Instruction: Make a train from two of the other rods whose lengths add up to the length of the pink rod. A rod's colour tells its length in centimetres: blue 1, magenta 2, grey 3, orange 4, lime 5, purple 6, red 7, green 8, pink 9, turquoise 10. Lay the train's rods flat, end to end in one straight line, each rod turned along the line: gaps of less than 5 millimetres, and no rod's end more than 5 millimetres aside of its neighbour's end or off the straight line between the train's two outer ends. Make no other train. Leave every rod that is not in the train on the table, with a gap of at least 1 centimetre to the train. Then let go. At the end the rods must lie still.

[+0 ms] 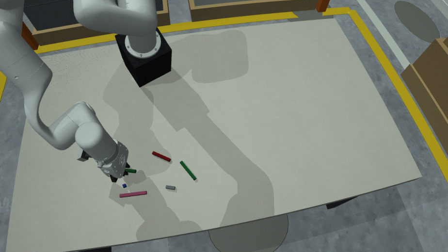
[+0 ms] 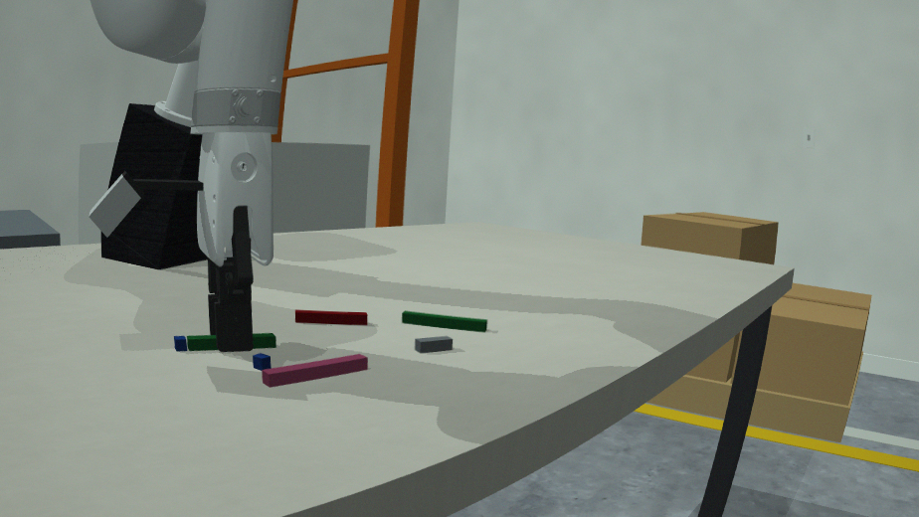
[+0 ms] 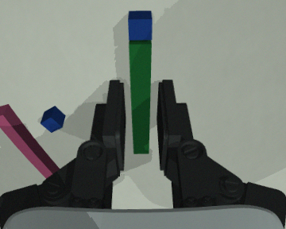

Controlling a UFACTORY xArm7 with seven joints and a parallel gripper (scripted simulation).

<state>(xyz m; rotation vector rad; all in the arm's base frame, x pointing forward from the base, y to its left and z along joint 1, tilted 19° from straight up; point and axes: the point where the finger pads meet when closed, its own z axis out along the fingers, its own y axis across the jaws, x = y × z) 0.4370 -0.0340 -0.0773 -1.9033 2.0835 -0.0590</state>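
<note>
The pink rod is 8 cm ahead of my hand, 4 cm to the left of it and 2 cm below it. The rest, counted from my hand: grey rod: 5 cm ahead, 17 cm to the left, 2 cm below; red rod: 5 cm behind, 12 cm to the left, 2 cm below.
</note>
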